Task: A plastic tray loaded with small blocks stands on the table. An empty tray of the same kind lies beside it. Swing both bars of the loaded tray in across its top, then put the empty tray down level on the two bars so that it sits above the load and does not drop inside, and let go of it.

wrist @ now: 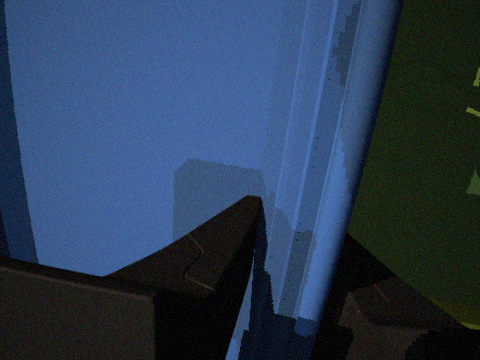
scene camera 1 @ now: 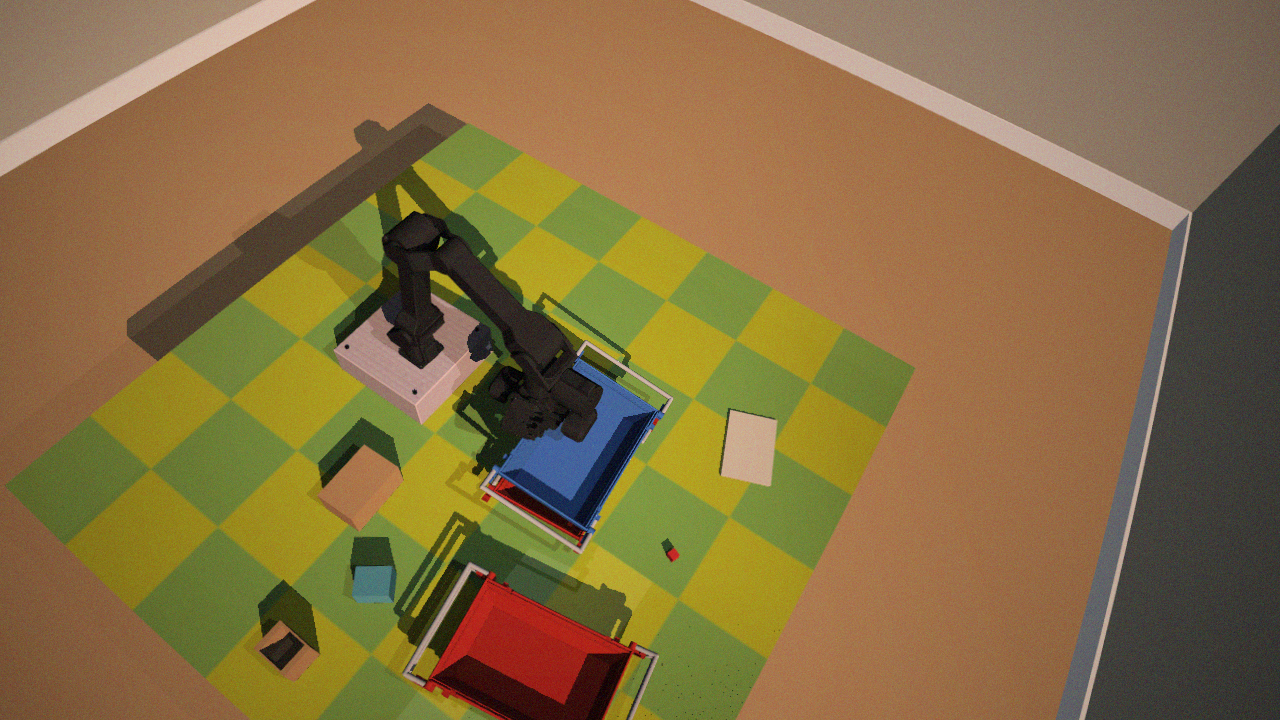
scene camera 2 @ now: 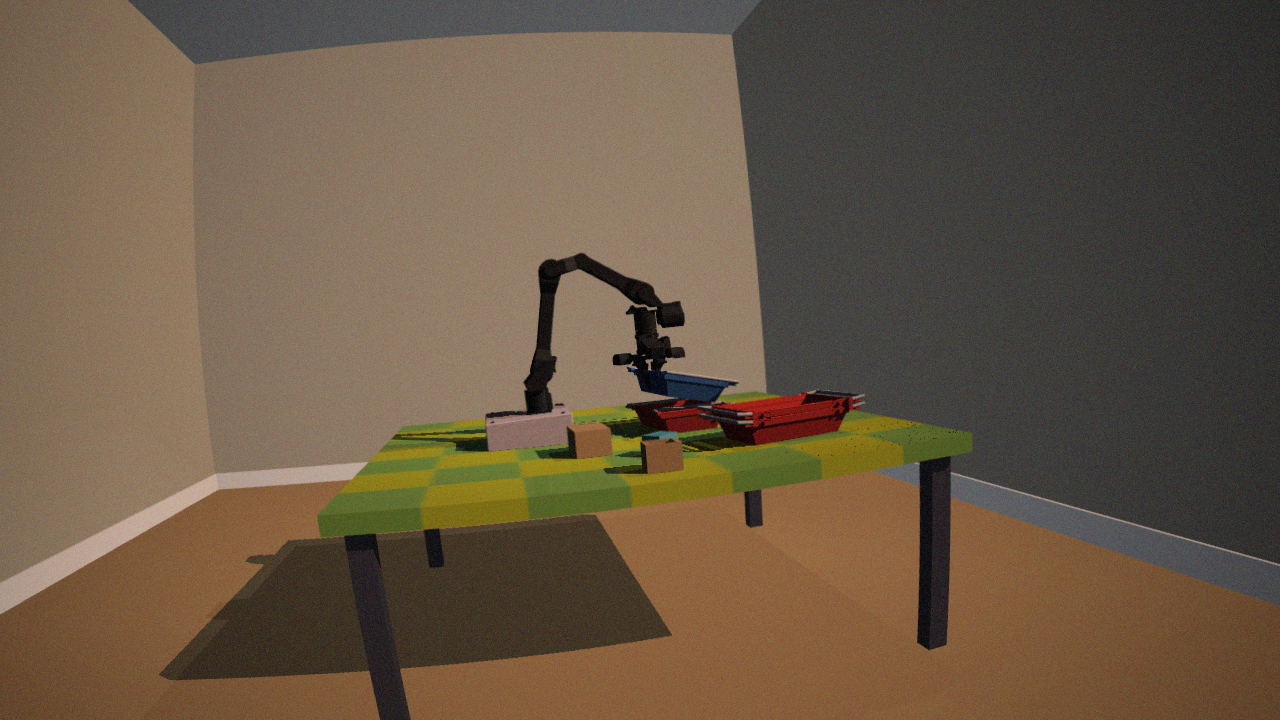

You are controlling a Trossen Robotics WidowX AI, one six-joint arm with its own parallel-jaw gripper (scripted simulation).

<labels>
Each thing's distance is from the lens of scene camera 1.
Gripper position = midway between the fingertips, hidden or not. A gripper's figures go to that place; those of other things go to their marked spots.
gripper [scene camera 1: 544, 426]: 130 cm
blue tray [scene camera 1: 574, 480]: 128 cm
beige plate [scene camera 1: 749, 448]: 144 cm
teal cube [scene camera 1: 377, 584]: 129 cm
The marked spots on the blue tray and the beige plate are 37 cm apart.
</labels>
